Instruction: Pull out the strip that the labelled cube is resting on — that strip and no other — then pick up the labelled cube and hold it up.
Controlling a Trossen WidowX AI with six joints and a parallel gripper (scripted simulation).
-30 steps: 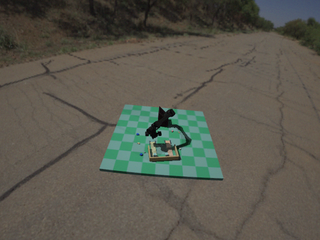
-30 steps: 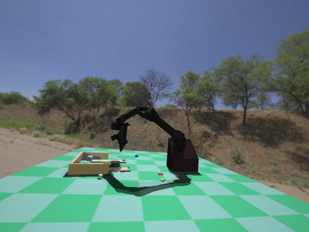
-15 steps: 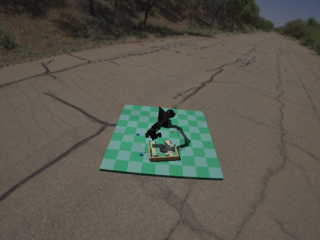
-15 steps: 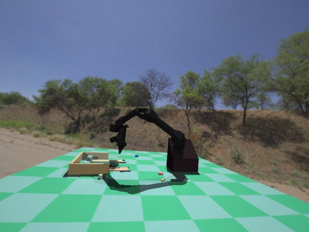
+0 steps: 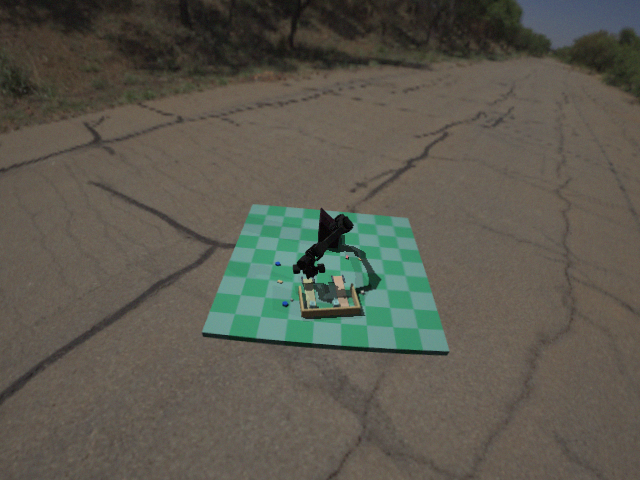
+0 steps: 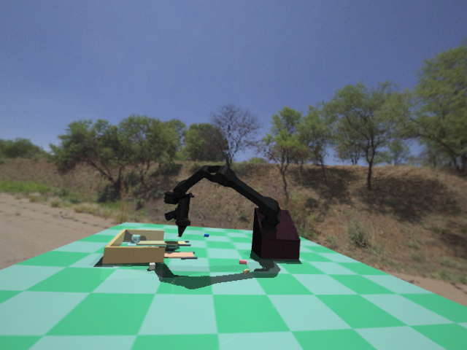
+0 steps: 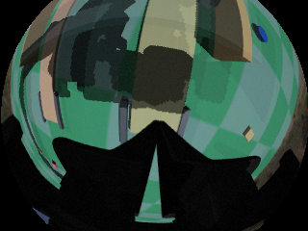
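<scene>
Now: gripper tip 9 cm short of the yellow strip and 3 cm above it. Round my gripper tip: orange strip 19 cm to the left, 8 cm ahead, 3 cm below; then red piece 29 cm to the left, 23 cm behind, 3 cm below.
</scene>
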